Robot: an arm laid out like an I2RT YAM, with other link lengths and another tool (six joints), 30 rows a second.
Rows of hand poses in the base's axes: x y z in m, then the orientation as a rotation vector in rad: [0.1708, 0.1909, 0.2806, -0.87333, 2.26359, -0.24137]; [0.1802, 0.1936, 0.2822, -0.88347, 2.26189, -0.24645]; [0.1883, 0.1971, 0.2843, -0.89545, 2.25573, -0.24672]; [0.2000, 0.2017, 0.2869, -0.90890, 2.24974, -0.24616]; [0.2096, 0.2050, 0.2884, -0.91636, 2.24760, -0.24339]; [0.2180, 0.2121, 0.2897, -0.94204, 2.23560, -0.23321]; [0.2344, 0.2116, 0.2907, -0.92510, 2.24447, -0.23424]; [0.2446, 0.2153, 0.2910, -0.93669, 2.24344, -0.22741]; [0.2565, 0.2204, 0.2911, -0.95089, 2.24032, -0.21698]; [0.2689, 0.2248, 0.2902, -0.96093, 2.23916, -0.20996]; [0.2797, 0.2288, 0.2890, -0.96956, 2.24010, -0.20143]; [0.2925, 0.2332, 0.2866, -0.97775, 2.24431, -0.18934]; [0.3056, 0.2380, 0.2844, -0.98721, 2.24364, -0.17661]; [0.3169, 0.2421, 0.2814, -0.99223, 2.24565, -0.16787]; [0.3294, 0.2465, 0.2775, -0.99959, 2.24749, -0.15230]
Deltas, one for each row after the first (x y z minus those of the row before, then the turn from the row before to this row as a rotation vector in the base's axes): [0.0094, 0.0027, 0.0016, -0.00690, 0.00072, 0.00571]; [0.0081, 0.0035, 0.0021, -0.00345, -0.00172, 0.00967]; [0.0117, 0.0046, 0.0026, -0.00346, -0.00087, 0.01078]; [0.0096, 0.0033, 0.0015, -0.00043, 0.00109, 0.00624]; [0.0084, 0.0071, 0.0013, -0.00027, -0.00008, 0.02323]; [0.0164, -0.0005, 0.0010, 0.00393, 0.00208, -0.01410]; [0.0102, 0.0037, 0.0003, 0.00061, 0.00432, 0.00960]; [0.0119, 0.0051, 0.0001, 0.00250, 0.00416, 0.01293]; [0.0124, 0.0044, -0.0009, 0.00129, 0.00383, 0.00867]; [0.0108, 0.0040, -0.0012, 0.00241, 0.00560, 0.00745]; [0.0128, 0.0044, -0.0024, 0.00430, 0.00919, 0.00698]; [0.0131, 0.0048, -0.0022, 0.00527, 0.00552, 0.00959]; [0.0113, 0.0041, -0.0030, 0.00361, 0.00551, 0.00480]; [0.0125, 0.0044, -0.0039, 0.00737, 0.00784, 0.00810]
